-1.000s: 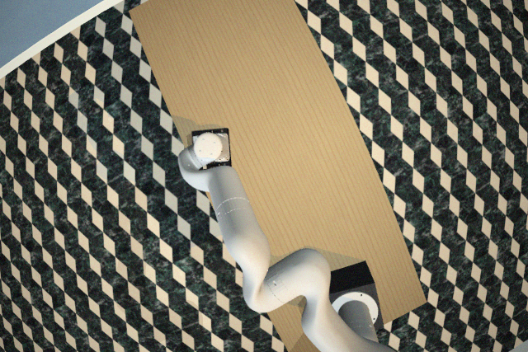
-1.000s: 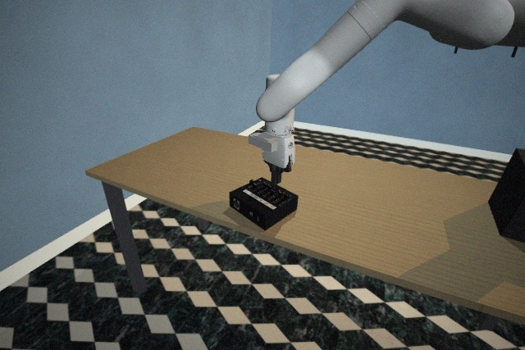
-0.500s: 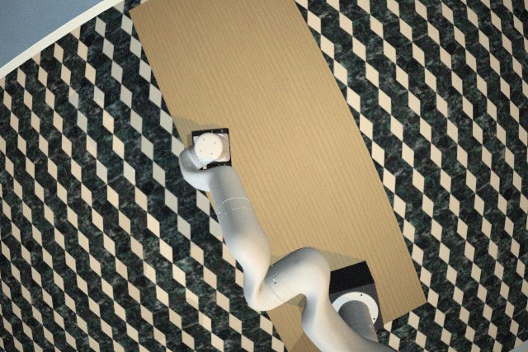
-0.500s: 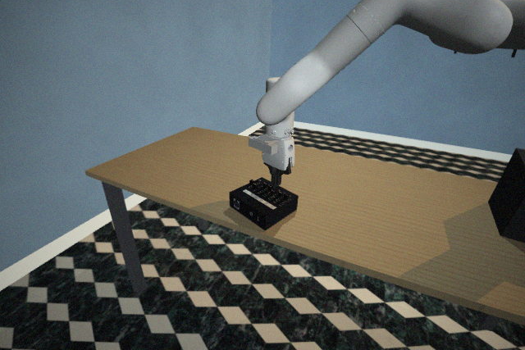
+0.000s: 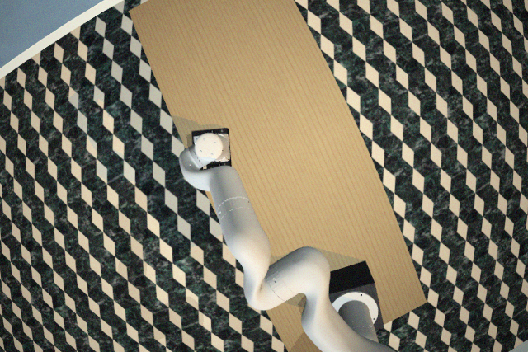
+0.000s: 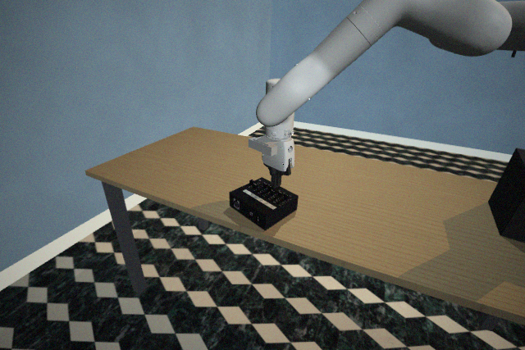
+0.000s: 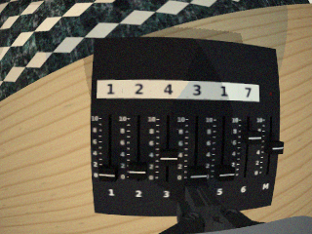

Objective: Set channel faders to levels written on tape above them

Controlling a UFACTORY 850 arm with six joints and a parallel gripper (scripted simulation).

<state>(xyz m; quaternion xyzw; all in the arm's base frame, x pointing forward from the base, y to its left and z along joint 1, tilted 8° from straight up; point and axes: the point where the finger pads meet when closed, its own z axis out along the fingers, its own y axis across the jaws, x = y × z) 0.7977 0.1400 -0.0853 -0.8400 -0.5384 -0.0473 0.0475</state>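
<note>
The master fader lies 8 cm ahead of my hand, 1 cm to the left of it and 1 cm below it.
</note>
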